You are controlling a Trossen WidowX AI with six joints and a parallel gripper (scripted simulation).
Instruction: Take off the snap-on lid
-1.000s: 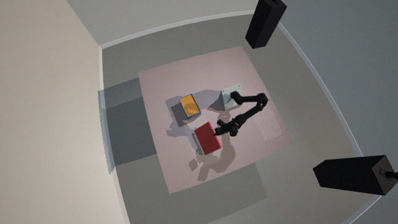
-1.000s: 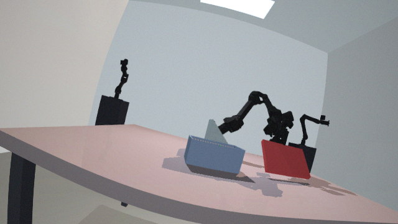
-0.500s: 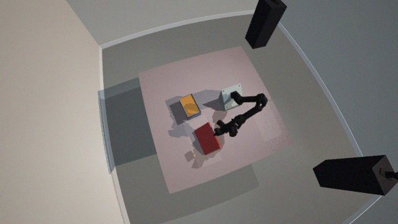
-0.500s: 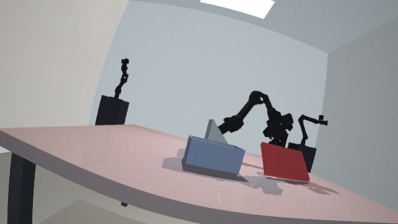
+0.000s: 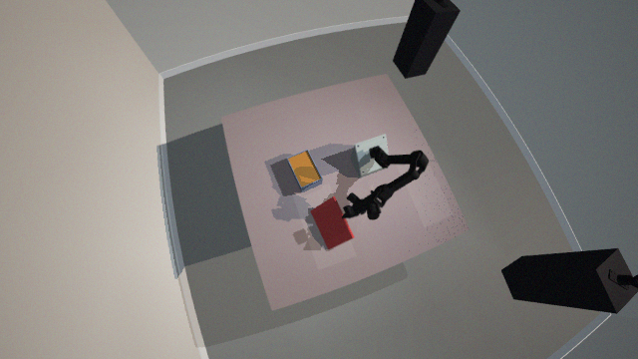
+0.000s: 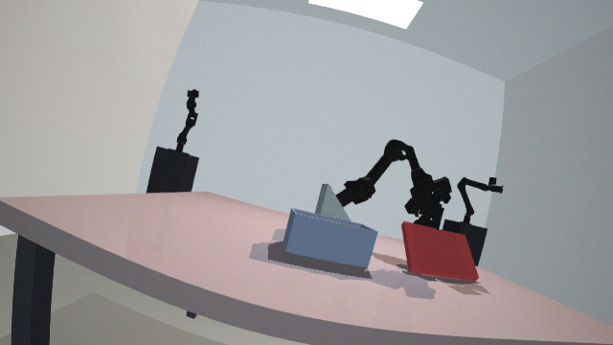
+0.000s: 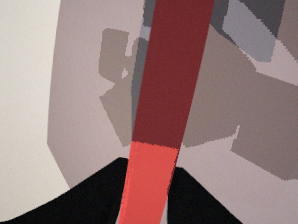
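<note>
My gripper tip is now 60 mm short of the lid and 50 mm above it. From my gripper tip the other things lie so: blue storage box: 90 mm ahead, 350 mm to the right, 70 mm below.
</note>
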